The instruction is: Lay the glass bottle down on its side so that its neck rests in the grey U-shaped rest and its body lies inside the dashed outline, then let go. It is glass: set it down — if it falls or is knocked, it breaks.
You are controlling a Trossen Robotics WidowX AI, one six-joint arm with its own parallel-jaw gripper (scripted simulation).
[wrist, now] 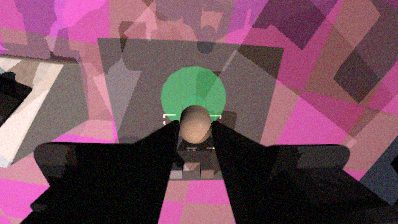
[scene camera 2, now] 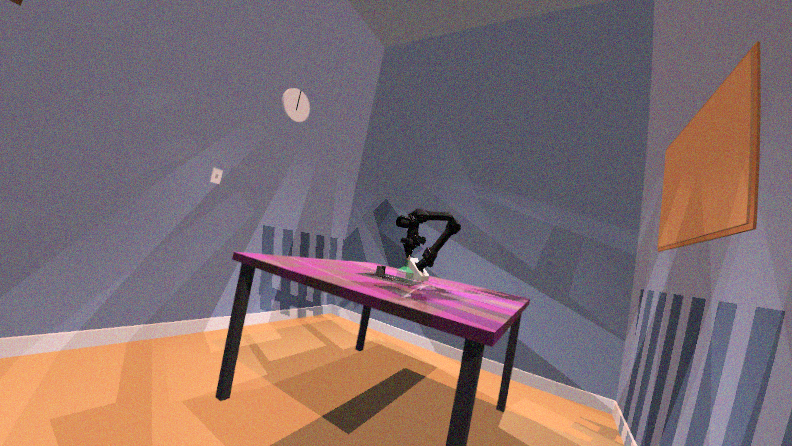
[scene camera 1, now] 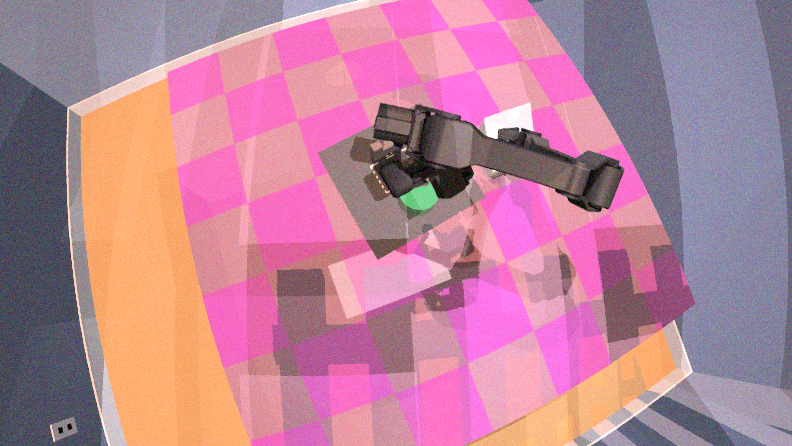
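Observation:
A dark grey mat (scene camera 1: 385,226) and a glass bottle (scene camera 1: 419,201) are visible. The wrist view likewise shows the mat (wrist: 135,69) and the bottle (wrist: 194,95). My gripper (scene camera 1: 424,177) is visible as well, also in the wrist view as the gripper (wrist: 195,125).

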